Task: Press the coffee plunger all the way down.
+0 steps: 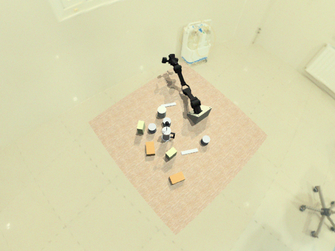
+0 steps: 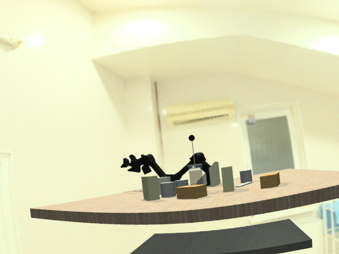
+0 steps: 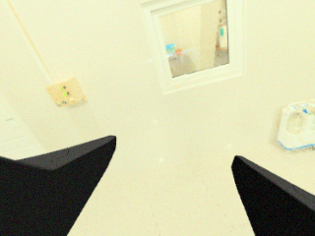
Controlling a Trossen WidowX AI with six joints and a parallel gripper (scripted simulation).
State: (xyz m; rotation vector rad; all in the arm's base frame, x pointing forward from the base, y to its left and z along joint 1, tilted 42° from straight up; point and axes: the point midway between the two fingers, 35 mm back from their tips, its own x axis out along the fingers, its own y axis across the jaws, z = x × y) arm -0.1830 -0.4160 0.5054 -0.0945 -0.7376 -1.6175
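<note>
My gripper tip is 66 cm to the right of the coffee press, 54 cm short of it and 4 cm above it.
</note>
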